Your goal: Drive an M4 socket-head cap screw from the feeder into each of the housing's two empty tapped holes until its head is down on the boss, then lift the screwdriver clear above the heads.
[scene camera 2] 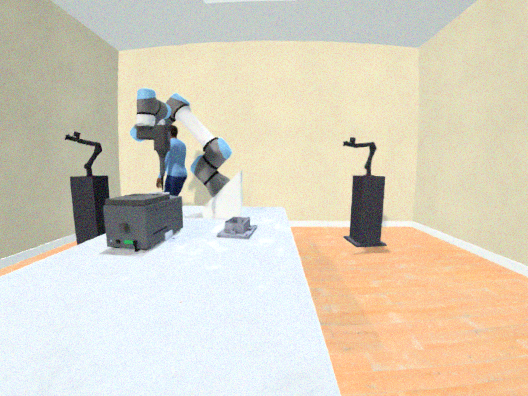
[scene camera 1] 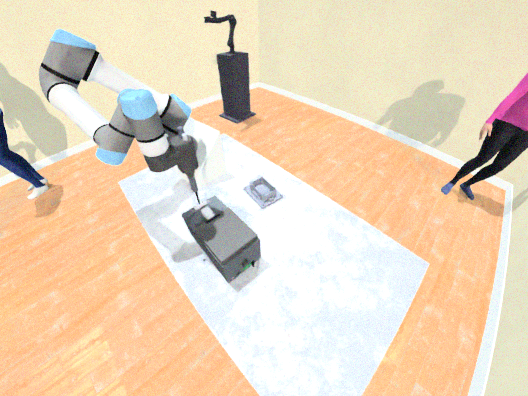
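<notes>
The dark grey screw feeder (scene camera 1: 230, 232) (scene camera 2: 127, 222) stands on the white table top (scene camera 1: 320, 300) (scene camera 2: 165, 320). My screwdriver (scene camera 1: 199, 201) (scene camera 2: 163, 188) points down, with its thin bit at the far end of the feeder, where a small light part sits on top. In the scene camera 2 view the feeder's top hides the bit's very end. Whether a screw is on the bit is too small to tell. The grey housing (scene camera 1: 263, 190) (scene camera 2: 237, 225) sits on its flat base plate beside the feeder, apart from the screwdriver. Its holes and any screw heads are too small to make out.
The arm's white base mount (scene camera 2: 231, 197) stands at the table's far end. A black pedestal (scene camera 1: 234, 85) (scene camera 2: 367, 210) with a small arm stands off the table, and another pedestal (scene camera 2: 90, 210) is at the left. People stand on the floor away from the table.
</notes>
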